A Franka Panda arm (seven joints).
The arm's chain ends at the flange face. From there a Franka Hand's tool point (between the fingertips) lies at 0.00 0.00 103.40 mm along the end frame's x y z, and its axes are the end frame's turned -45 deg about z.
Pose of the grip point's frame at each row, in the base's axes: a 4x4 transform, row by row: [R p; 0 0 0 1], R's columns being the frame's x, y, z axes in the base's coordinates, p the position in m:
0.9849, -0.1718, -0.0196, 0.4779; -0.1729, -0.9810, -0.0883, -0.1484; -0.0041, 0.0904, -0.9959, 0.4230; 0, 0, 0, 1
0.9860, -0.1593, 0.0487, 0.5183; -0.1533, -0.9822, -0.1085, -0.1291; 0.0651, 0.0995, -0.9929, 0.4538; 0, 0, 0, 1
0.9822, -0.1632, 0.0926, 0.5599; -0.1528, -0.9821, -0.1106, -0.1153; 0.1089, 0.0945, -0.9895, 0.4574; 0, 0, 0, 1
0.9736, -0.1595, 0.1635, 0.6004; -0.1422, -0.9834, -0.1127, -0.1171; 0.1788, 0.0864, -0.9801, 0.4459; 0, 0, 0, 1
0.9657, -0.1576, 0.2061, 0.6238; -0.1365, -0.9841, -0.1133, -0.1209; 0.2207, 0.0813, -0.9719, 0.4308; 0, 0, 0, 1
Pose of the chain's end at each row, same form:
0.5749, -0.8179, -0.0196, 0.4799; -0.8159, -0.5714, -0.0883, -0.1393; 0.0610, 0.0668, -0.9959, 0.5260; 0, 0, 0, 1
0.5846, -0.8098, 0.0487, 0.5133; -0.8029, -0.5861, -0.1085, -0.1179; 0.1164, 0.0243, -0.9929, 0.5565; 0, 0, 0, 1
0.5791, -0.8099, 0.0926, 0.5503; -0.8025, -0.5864, -0.1106, -0.1039; 0.1438, -0.0102, -0.9895, 0.5597; 0, 0, 0, 1
0.5757, -0.8012, 0.1635, 0.5835; -0.7959, -0.5948, -0.1127, -0.1054; 0.1875, -0.0653, -0.9801, 0.5472; 0, 0, 0, 1
0.5714, -0.7943, 0.2061, 0.6025; -0.7924, -0.5993, -0.1133, -0.1092; 0.2135, -0.0986, -0.9719, 0.5313; 0, 0, 0, 1

